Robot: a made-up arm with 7 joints. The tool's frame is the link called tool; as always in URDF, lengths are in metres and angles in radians. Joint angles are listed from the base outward.
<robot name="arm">
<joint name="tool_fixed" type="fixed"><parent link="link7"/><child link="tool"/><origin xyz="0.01 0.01 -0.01" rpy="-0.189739 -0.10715 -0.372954"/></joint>
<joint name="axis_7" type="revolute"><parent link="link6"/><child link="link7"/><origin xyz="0.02 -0.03 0" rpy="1.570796 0 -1.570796"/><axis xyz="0 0 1"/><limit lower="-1.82" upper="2.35"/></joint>
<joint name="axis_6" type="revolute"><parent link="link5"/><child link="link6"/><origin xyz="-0.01 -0.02 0" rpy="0 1.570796 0"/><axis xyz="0 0 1"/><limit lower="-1.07" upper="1.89"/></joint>
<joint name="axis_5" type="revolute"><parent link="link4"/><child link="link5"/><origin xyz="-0.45 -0.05 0.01" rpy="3.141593 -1.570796 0"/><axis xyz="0 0 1"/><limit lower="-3.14" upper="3.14"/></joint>
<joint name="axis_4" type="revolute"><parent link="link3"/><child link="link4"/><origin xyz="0.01 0.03 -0.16" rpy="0 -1.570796 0"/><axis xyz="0 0 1"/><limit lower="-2.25" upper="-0.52"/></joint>
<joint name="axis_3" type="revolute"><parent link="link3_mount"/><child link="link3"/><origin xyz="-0.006 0.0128 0.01" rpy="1.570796 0 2.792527"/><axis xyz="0 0 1"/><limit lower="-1.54" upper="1.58"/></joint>
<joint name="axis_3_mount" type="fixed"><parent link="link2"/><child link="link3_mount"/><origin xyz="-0.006 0.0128 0.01" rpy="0 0 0"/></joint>
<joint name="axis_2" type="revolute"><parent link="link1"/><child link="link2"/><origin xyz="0.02 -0.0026 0.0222" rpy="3.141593 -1.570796 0"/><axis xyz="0 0 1"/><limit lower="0.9" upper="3.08"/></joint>
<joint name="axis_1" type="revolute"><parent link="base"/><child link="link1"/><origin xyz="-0.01 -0.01 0.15" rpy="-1.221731 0 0"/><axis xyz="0 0 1"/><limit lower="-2.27" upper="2.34"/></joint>
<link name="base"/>
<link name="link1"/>
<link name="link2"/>
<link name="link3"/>
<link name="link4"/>
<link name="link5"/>
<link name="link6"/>
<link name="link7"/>
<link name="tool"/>
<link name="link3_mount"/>
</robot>
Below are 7 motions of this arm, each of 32 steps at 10 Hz.
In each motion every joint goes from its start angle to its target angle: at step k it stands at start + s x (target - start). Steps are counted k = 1, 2, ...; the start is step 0. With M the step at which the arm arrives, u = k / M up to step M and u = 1 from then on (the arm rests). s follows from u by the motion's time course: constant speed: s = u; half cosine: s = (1 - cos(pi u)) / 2; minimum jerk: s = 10 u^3 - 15 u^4 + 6 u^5.
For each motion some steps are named. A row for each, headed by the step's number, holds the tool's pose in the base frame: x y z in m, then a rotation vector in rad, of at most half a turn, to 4 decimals.
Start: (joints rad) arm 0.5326 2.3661 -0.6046 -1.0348 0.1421 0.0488 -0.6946
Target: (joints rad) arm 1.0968 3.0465 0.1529 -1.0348 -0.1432 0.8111 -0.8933
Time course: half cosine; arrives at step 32
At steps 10, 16, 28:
10: 0.3697 0.5064 0.0789 1.1274 1.8471 -2.0448
16: 0.4578 0.4362 0.0781 -1.3288 -2.0467 1.8139
28: 0.5588 0.2554 -0.0181 -1.5270 -1.7985 1.2645

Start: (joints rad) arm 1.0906 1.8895 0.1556 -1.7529 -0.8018 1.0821 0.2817
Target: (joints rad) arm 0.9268 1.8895 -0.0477 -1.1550 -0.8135 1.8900 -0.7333
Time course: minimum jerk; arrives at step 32
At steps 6, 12, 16, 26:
6: 0.2986 0.2737 -0.2501 1.7979 0.6165 -1.6739
12: 0.2978 0.3433 -0.2262 1.9562 1.1122 -1.4805
16: 0.2896 0.4084 -0.1930 2.0000 1.6171 -1.2006
26: 0.2524 0.5173 -0.1024 1.7081 2.4946 -0.3927

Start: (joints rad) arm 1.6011 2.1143 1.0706 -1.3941 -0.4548 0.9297 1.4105
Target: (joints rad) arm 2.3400 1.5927 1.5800 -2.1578 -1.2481 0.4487 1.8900
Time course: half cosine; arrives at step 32
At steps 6, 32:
6: 0.4300 0.2739 -0.0764 1.4681 -0.8410 -0.7866
32: 0.2708 0.1844 -0.1551 0.7467 -0.8735 -1.4634

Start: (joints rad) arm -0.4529 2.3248 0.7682 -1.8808 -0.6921 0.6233 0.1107
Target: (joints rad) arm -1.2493 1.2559 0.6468 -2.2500 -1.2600 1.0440 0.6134
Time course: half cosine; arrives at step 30
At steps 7, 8, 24, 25, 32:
7: 0.1911 -0.2377 0.5751 -2.7047 0.7545 0.1257
8: 0.1773 -0.2330 0.5825 -2.7028 0.8057 0.0667
24: -0.1100 -0.1267 0.6167 -1.9871 1.7236 -1.1211
25: -0.1206 -0.1219 0.6140 -1.9363 1.7481 -1.1622
32: -0.1450 -0.1102 0.6066 -1.8117 1.8010 -1.2559

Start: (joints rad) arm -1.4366 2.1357 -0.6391 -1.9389 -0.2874 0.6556 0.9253
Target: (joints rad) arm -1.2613 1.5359 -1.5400 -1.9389 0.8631 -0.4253 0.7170
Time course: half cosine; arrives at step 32
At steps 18, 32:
18: 0.4792 -0.1208 0.2517 0.2924 -1.5843 -1.4237
32: 0.4436 -0.1603 0.0561 -0.6720 -1.4784 -1.2209

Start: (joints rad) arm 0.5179 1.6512 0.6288 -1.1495 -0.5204 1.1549 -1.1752
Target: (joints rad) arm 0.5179 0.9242 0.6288 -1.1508 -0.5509 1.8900 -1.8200
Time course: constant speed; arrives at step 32
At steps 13, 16, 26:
13: 0.3461 0.5214 0.1139 0.5518 1.8107 -0.6257
16: 0.3266 0.5296 0.0876 0.3855 1.8118 -0.6224
26: 0.2627 0.5377 -0.0043 -0.1749 1.7586 -0.6363

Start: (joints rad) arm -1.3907 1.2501 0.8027 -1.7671 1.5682 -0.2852 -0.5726
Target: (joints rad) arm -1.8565 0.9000 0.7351 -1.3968 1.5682 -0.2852 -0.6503
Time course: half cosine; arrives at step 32
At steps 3, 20, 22, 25, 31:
3: -0.1934 0.1803 0.6141 -0.3771 2.2700 -0.1295
20: -0.1219 0.2906 0.6190 0.0117 2.3355 -0.4824
22: -0.1093 0.2975 0.6220 0.0689 2.3436 -0.5136
25: -0.0929 0.3034 0.6268 0.1425 2.3537 -0.5477
31: -0.0761 0.3062 0.6329 0.2194 2.3640 -0.5765

